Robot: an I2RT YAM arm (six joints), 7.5 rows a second.
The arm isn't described. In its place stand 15 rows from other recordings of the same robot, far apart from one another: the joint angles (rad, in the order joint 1, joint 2, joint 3, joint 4, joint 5, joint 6), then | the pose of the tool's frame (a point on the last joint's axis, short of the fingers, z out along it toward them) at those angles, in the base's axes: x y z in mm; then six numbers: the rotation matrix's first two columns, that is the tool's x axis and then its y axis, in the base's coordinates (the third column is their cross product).
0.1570, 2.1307, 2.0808, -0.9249, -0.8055, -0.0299 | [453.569, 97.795, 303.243, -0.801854, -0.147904, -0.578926, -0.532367, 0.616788, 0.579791]
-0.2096, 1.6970, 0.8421, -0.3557, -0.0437, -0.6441 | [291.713, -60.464, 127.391, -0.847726, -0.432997, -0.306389, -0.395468, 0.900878, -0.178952]
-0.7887, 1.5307, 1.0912, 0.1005, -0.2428, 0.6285 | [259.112, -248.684, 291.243, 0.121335, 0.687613, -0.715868, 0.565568, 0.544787, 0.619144]
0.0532, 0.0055, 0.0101, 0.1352, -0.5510, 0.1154 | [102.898, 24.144, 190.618, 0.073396, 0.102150, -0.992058, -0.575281, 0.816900, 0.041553]
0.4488, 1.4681, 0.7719, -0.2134, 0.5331, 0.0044 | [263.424, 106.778, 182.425, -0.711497, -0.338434, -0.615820, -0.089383, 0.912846, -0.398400]
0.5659, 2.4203, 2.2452, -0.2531, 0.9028, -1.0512 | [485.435, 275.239, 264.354, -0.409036, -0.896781, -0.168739, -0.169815, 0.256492, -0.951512]
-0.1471, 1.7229, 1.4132, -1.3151, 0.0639, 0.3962 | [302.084, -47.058, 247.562, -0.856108, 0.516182, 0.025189, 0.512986, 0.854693, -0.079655]
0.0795, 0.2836, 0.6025, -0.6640, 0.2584, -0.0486 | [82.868, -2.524, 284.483, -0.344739, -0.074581, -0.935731, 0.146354, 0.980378, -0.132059]
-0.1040, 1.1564, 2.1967, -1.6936, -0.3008, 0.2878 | [72.380, 3.051, 531.195, -0.617939, 0.337070, -0.710306, 0.042286, 0.916379, 0.398073]
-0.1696, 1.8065, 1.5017, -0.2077, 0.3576, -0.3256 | [418.691, -84.341, 301.273, -0.604684, -0.200454, -0.770827, 0.280081, 0.852479, -0.441400]
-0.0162, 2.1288, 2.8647, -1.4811, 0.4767, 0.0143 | [378.430, -22.468, 474.756, -0.672933, 0.023609, -0.739327, 0.361241, 0.882687, -0.300613]
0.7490, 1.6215, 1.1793, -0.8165, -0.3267, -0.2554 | [221.866, 221.876, 224.035, -0.493230, -0.785277, -0.374252, -0.869882, 0.442504, 0.217937]
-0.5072, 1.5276, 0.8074, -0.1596, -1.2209, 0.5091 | [267.349, -110.303, 194.341, -0.762081, 0.614621, -0.203653, 0.016745, 0.333133, 0.942731]
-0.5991, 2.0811, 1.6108, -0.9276, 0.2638, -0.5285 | [335.989, -240.659, 179.578, -0.995720, 0.090442, -0.019044, 0.091896, 0.946754, -0.308565]
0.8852, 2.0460, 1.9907, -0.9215, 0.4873, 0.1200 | [296.387, 336.022, 307.224, -0.582926, -0.545589, -0.602105, -0.451485, 0.833595, -0.318246]
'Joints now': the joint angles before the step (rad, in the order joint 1, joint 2, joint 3, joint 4, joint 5, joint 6). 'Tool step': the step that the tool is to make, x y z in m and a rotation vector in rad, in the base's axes. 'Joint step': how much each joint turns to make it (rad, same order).
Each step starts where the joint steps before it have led.
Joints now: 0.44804, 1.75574, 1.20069, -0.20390, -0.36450, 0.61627
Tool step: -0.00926, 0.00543, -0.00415, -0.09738, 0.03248, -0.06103
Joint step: 0.03395, -0.00647, 0.00000, -0.07399, 0.11826, 0.01754
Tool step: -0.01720, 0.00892, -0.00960, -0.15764, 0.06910, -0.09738
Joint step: 0.05991, 0.00000, 0.00001, -0.12895, 0.17930, 0.05762
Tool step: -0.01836, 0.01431, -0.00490, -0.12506, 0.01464, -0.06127
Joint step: 0.07514, 0.00001, -0.00038, -0.08124, 0.15525, 0.06180
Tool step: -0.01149, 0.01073, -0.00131, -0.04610, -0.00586, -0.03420
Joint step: 0.05035, -0.00002, -0.00002, -0.02975, 0.07706, 0.05378
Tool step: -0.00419, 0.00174, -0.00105, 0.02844, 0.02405, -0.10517
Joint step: 0.01335, -0.00001, 0.00000, -0.02291, 0.02327, 0.12398
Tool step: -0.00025, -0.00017, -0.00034, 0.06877, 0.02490, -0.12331
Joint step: -0.00038, 0.00001, -0.00074, -0.00192, -0.00458, 0.14344
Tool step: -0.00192, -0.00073, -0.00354, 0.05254, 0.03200, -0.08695
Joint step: 0.00037, -0.00001, -0.01223, 0.00154, -0.01450, 0.10718
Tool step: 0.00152, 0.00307, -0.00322, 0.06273, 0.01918, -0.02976
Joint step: 0.00002, 0.00992, -0.00421, 0.03054, -0.04043, 0.05494
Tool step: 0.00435, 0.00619, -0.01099, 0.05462, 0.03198, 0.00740
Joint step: -0.00002, 0.03815, -0.00035, 0.04574, -0.05876, 0.02288
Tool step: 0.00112, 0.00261, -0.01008, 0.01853, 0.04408, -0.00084
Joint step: 0.00002, 0.02976, 0.00000, 0.00612, -0.03699, 0.02024
